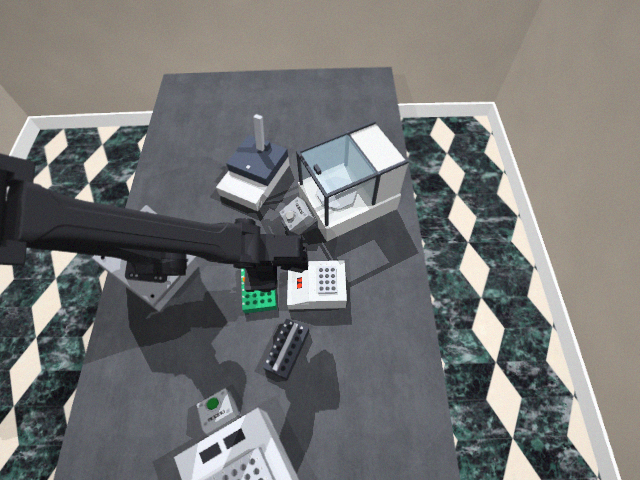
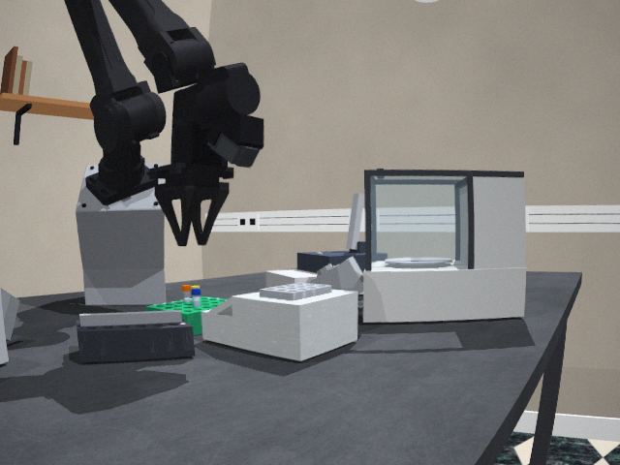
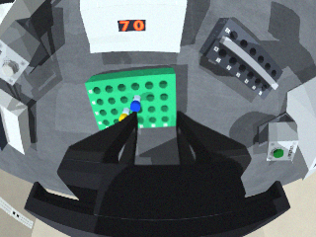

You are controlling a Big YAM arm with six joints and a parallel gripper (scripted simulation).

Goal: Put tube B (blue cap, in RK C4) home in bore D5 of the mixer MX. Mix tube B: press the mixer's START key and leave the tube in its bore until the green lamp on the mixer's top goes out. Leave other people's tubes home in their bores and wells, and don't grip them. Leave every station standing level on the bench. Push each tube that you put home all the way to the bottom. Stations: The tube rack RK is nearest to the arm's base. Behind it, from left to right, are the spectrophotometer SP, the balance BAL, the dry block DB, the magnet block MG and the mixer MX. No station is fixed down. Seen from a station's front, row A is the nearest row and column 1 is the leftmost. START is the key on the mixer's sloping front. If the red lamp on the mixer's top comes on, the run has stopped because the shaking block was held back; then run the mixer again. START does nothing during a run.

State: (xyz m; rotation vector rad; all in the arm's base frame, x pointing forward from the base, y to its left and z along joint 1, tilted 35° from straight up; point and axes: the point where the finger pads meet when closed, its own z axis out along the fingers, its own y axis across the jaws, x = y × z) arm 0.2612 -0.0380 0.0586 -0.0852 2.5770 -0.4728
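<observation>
Right now the tube B is 3 cm behind my hand, 3 cm to the left of it and 9 cm below it. Also, from my hand: orange-capped tube 6 cm behind, 5 cm to the left, 9 cm below; then green rack RK 4 cm behind, 4 cm to the left, 11 cm below; then yellow-capped tube 5 cm behind, 5 cm to the left, 9 cm below.
</observation>
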